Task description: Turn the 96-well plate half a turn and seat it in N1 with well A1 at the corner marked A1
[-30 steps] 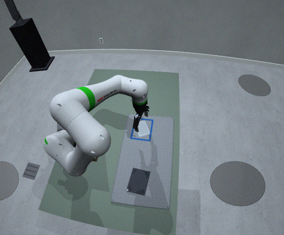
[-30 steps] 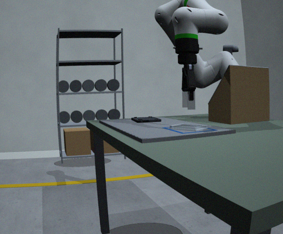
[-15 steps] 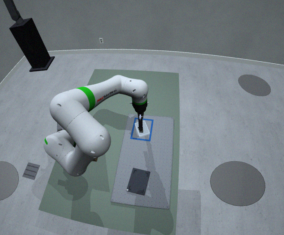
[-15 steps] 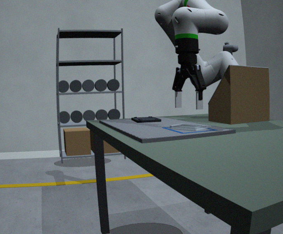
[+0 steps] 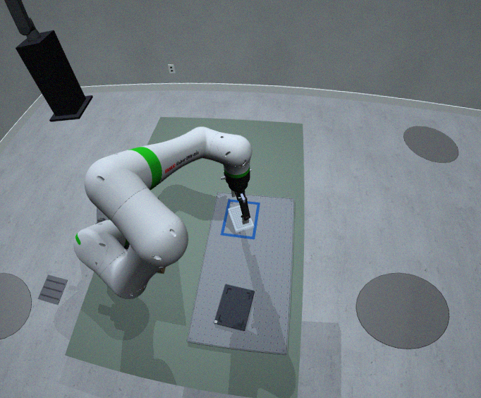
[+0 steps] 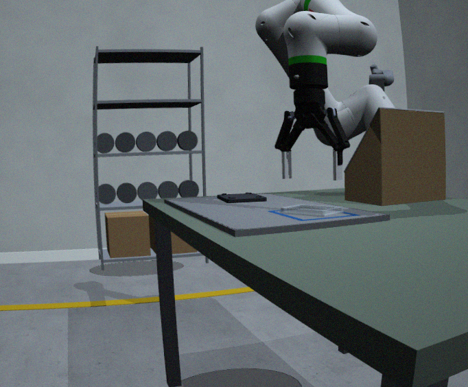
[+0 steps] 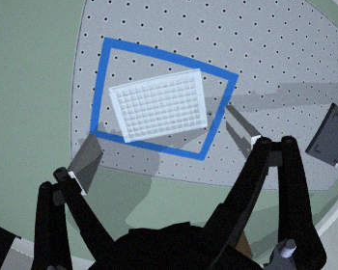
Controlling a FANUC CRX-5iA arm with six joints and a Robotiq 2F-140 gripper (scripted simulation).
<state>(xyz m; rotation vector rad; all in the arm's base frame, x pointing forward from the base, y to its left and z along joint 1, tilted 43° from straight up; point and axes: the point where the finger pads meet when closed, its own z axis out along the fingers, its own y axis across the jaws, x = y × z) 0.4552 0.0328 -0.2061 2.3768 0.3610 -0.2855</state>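
Right now the white 96-well plate is 80 mm below my hand. From my hand the other things lie so: dark plate nest N1 (20 mm behind, 410 mm to the right, 80 mm below); then white mark (90 mm behind, 470 mm to the right, 80 mm below).
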